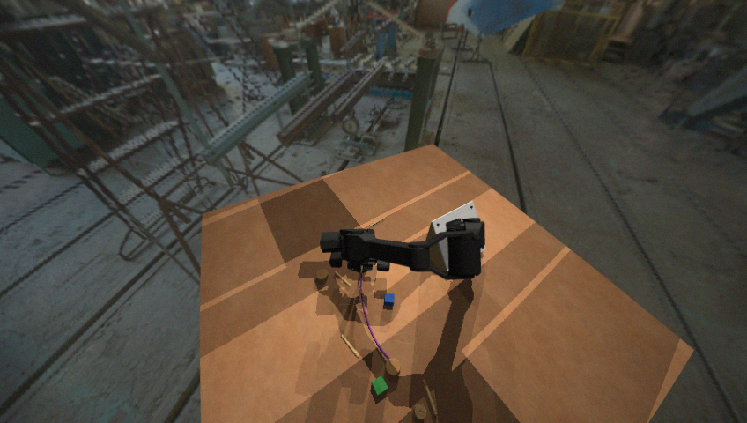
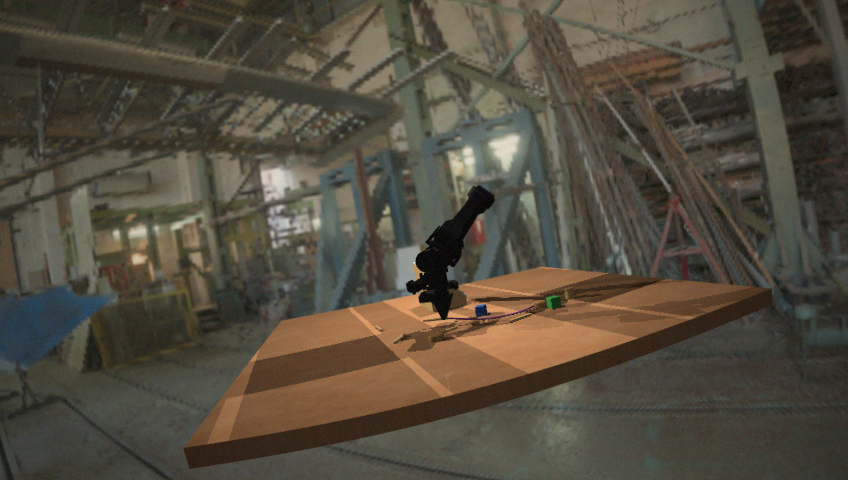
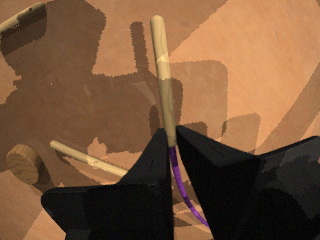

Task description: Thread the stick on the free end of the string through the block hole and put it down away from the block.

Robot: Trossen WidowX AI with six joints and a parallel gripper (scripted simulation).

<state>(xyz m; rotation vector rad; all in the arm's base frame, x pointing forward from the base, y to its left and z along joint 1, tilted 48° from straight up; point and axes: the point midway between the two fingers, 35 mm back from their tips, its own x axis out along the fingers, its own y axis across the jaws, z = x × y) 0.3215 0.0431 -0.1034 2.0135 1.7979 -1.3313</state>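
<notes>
Right now my gripper tip is 12 cm to the right of the blue block, 4 cm past it and 1 cm above it. The rest, counted from my gripper tip: round wooden button: 29 cm to the left, 4 cm ahead, 1 cm below; green cube: 31 cm to the left, 9 cm ahead, 1 cm below; thin stick: 1 cm to the right, 1 cm behind.
</notes>
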